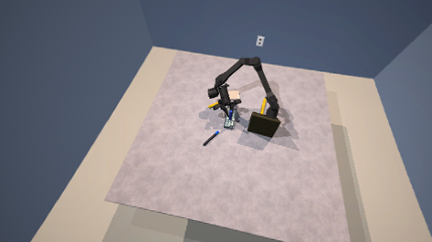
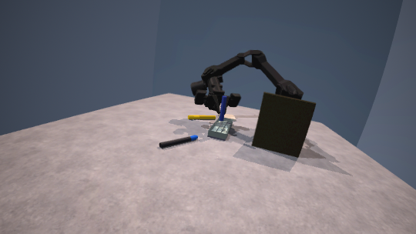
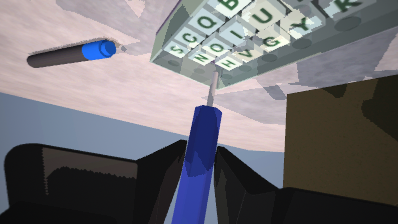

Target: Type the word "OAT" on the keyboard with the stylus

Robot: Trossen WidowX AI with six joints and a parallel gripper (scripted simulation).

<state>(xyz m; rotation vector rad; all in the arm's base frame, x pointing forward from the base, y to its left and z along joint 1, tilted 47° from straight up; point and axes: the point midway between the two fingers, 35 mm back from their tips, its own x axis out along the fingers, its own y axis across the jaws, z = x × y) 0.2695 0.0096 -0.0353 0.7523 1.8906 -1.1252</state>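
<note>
My gripper tip is now 140 mm short of the yellow pencil, 130 mm to the left of it and 80 mm above it. The rest, counted from my gripper tip: grey stylus tip (50 mm below); then blue stylus (10 mm below); then pen with blue cap (130 mm to the left, 80 mm below, 70 mm ahead).
</note>
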